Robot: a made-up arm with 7 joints.
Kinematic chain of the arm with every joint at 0, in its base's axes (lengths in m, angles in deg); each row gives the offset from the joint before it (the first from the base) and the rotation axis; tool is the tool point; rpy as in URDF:
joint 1: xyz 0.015 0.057 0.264 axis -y
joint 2: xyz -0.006 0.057 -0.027 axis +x
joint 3: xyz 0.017 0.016 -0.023 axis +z
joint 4: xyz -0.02 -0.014 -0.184 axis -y
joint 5: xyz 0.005 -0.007 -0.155 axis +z
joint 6: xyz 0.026 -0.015 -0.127 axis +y
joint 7: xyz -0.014 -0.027 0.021 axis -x
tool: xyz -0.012 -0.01 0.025 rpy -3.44 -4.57 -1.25
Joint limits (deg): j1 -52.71..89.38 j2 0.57..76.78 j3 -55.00..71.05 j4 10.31..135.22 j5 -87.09..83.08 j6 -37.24..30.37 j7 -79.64..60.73
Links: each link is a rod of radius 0.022 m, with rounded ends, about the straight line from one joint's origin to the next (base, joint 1, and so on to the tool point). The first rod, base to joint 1, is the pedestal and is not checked.
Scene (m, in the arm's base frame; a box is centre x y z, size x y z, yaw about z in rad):
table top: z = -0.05
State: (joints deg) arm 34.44 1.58 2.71 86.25 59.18 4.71 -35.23
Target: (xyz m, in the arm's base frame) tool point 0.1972 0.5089 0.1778
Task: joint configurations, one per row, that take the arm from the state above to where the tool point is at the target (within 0.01 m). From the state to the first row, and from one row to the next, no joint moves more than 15 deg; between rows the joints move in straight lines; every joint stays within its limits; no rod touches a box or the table.
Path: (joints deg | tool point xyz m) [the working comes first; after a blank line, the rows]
Joints at the target: 18.45 58.02 50.15 28.70 73.70 -1.70 -45.82
Straight joint move there: clear.

1: 30.44 15.69 14.57 71.86 62.81 3.11 -37.88 | 0.3488 0.2005 0.1885
2: 26.44 29.80 26.43 57.47 66.44 1.51 -40.52 | 0.3289 0.3199 0.1550
3: 22.45 43.91 38.29 43.09 70.07 -0.10 -43.17 | 0.2719 0.4281 0.1525
4: 18.45 58.02 50.15 28.70 73.70 -1.70 -45.82 | 0.1972 0.5089 0.1778

